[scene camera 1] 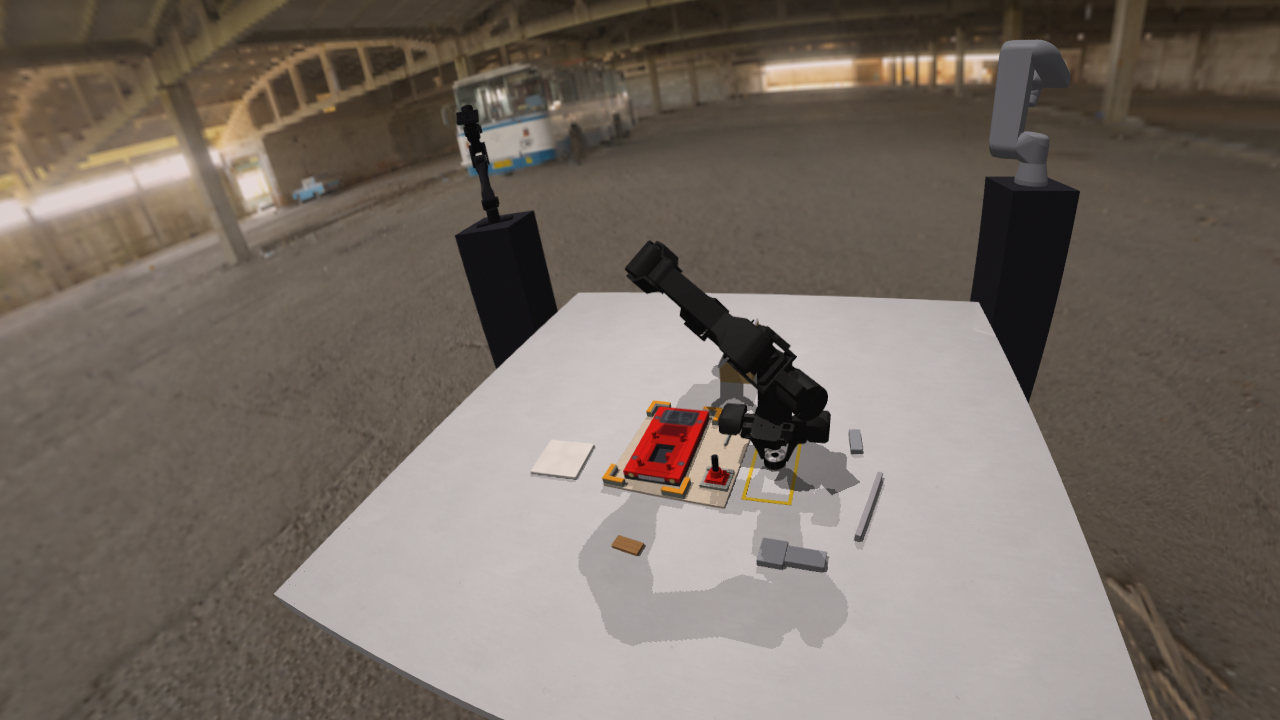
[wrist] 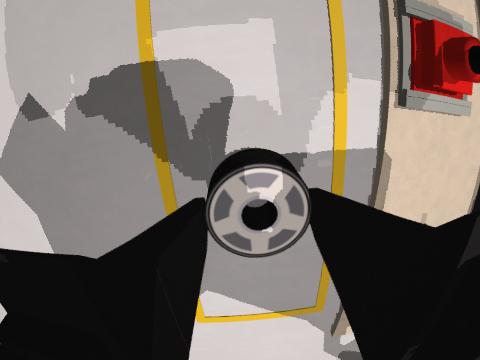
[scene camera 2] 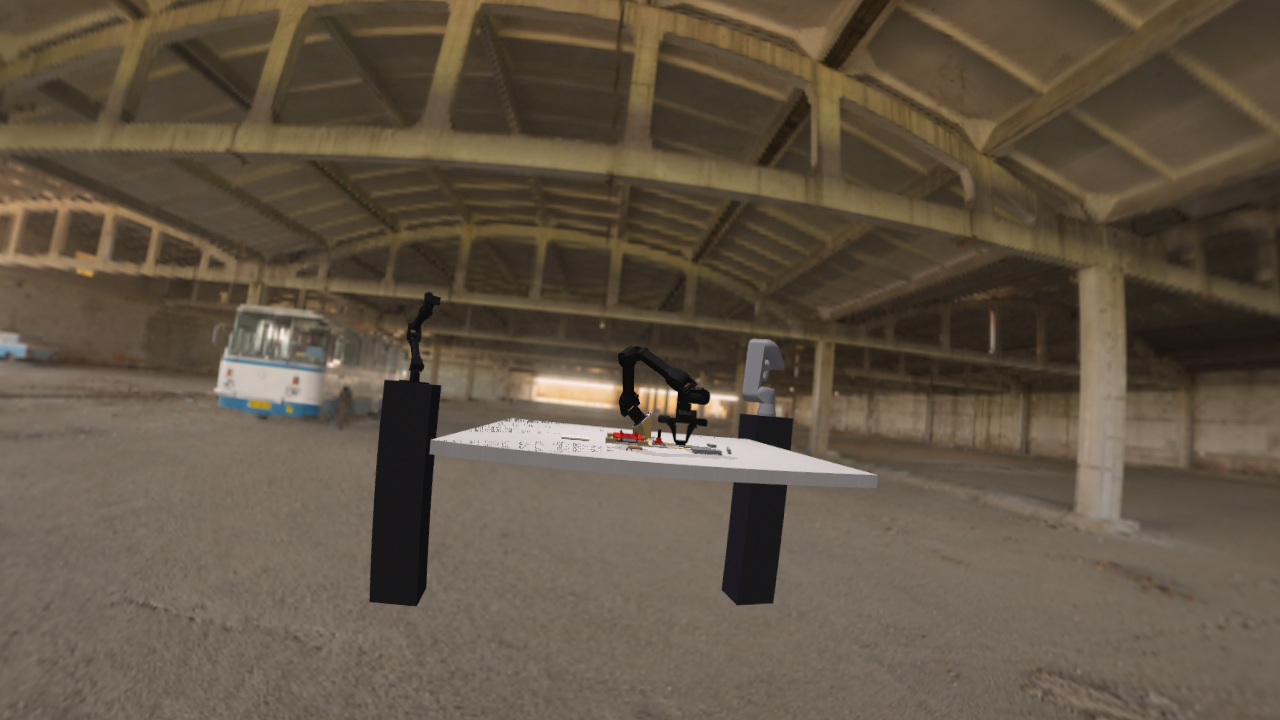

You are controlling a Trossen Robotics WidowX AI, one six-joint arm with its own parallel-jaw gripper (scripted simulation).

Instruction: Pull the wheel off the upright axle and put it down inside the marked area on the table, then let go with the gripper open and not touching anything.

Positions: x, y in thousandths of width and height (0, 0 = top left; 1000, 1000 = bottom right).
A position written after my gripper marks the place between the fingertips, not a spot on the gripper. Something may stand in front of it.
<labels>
My gripper shows in scene camera 1 (605, 637), in the wrist view (536, 568) and in scene camera 2 (532, 615).
</labels>
